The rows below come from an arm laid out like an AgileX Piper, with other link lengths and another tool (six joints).
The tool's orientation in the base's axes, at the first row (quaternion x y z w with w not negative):
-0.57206, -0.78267, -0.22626, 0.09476
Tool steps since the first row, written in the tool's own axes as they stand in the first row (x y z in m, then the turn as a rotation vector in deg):
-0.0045, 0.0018, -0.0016, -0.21, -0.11, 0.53
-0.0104, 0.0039, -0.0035, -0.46, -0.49, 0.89
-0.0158, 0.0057, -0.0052, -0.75, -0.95, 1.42
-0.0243, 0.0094, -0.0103, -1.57, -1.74, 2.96
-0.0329, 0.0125, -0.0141, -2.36, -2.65, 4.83
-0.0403, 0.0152, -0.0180, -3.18, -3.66, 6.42
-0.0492, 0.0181, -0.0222, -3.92, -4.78, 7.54
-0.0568, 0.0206, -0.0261, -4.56, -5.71, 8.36
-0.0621, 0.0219, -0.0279, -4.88, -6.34, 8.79
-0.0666, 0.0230, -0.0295, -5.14, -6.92, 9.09
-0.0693, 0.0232, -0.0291, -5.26, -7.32, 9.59
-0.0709, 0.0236, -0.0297, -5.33, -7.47, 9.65
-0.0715, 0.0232, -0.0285, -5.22, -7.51, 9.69
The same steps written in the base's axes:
0.0030, -0.0041, 0.0000, 0.02, 0.04, -0.58
0.0067, -0.0095, -0.0002, -0.21, -0.10, -1.09
0.0099, -0.0145, -0.0005, -0.49, -0.21, -1.79
0.0156, -0.0232, 0.0015, -0.79, -0.39, -3.67
0.0209, -0.0315, 0.0021, -1.18, -0.42, -5.86
0.0255, -0.0390, 0.0032, -1.68, -0.63, -7.84
0.0306, -0.0478, 0.0039, -2.37, -1.02, -9.40
0.0350, -0.0555, 0.0049, -2.94, -1.41, -10.61
0.0378, -0.0605, 0.0046, -3.38, -1.64, -11.28
0.0401, -0.0648, 0.0045, -3.81, -1.86, -11.79
0.0413, -0.0669, 0.0031, -4.09, -1.83, -12.38
0.0421, -0.0685, 0.0031, -4.20, -1.90, -12.49
0.0420, -0.0685, 0.0017, -4.27, -1.79, -12.50

